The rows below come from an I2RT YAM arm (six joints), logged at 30 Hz.
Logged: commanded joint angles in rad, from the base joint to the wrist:
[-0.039, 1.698, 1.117, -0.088, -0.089, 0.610]
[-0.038, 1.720, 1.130, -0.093, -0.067, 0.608]
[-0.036, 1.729, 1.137, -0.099, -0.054, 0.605]
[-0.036, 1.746, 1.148, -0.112, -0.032, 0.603]
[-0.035, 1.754, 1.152, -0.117, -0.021, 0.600]
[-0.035, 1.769, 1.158, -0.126, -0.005, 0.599]
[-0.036, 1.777, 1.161, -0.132, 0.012, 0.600]
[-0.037, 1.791, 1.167, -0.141, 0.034, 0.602]
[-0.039, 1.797, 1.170, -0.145, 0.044, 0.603]
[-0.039, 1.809, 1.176, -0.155, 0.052, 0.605]
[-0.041, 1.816, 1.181, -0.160, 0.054, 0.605]
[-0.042, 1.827, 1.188, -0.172, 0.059, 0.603]
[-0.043, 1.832, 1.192, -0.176, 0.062, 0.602]
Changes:
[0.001, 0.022, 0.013, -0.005, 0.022, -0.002]
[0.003, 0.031, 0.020, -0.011, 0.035, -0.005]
[0.003, 0.048, 0.031, -0.024, 0.057, -0.007]
[0.004, 0.056, 0.035, -0.029, 0.068, -0.010]
[0.004, 0.071, 0.041, -0.038, 0.084, -0.011]
[0.003, 0.079, 0.044, -0.044, 0.101, -0.010]
[0.002, 0.093, 0.050, -0.053, 0.123, -0.008]
[0.000, 0.099, 0.053, -0.057, 0.133, -0.007]
[0.000, 0.111, 0.059, -0.067, 0.141, -0.005]
[-0.002, 0.118, 0.064, -0.072, 0.143, -0.005]
[-0.003, 0.129, 0.071, -0.084, 0.148, -0.007]
[-0.004, 0.134, 0.075, -0.088, 0.151, -0.008]

